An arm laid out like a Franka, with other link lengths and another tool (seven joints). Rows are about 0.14 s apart.
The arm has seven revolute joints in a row. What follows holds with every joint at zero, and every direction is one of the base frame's. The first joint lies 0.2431 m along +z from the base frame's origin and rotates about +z. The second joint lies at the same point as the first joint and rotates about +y. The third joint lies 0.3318 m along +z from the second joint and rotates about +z. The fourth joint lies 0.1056 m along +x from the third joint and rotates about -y. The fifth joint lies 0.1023 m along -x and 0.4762 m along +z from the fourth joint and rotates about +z. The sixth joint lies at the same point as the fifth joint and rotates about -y. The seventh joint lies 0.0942 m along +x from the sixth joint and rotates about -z. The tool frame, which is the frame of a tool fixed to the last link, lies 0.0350 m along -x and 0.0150 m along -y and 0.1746 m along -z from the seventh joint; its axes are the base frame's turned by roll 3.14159, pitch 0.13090 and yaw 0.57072 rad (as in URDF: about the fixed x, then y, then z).
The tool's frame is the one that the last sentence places.
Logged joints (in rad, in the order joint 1, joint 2, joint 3, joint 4, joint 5, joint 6, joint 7), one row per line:
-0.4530 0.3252 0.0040 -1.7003 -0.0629 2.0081 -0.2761
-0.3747 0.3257 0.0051 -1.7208 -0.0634 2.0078 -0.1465
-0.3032 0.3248 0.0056 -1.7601 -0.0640 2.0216 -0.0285
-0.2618 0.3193 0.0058 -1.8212 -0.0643 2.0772 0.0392
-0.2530 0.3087 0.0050 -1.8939 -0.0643 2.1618 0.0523
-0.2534 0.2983 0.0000 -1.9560 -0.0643 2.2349 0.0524
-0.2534 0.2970 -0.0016 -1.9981 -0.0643 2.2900 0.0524
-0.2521 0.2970 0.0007 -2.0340 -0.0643 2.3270 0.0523
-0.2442 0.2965 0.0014 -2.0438 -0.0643 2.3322 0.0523
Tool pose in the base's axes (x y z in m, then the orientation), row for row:
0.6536 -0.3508 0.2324 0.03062 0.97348 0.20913 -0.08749
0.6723 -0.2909 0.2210 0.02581 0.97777 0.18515 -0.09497
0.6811 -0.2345 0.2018 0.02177 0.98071 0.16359 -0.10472
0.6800 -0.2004 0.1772 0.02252 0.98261 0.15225 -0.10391
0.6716 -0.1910 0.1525 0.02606 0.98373 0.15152 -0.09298
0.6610 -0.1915 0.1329 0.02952 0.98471 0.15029 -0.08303
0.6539 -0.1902 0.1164 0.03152 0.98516 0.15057 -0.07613
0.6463 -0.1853 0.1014 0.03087 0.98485 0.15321 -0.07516
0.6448 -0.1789 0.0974 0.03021 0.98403 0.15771 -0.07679
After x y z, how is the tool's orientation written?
As a quaternion, w x y z.
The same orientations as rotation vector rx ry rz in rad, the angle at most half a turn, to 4 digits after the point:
3.0001 0.6445 -0.2696
3.0223 0.5723 -0.2936
3.0390 0.5069 -0.3245
3.0435 0.4716 -0.3218
3.0402 0.4683 -0.2874
3.0367 0.4635 -0.2561
3.0344 0.4638 -0.2345
3.0346 0.4721 -0.2316
3.0333 0.4862 -0.2367

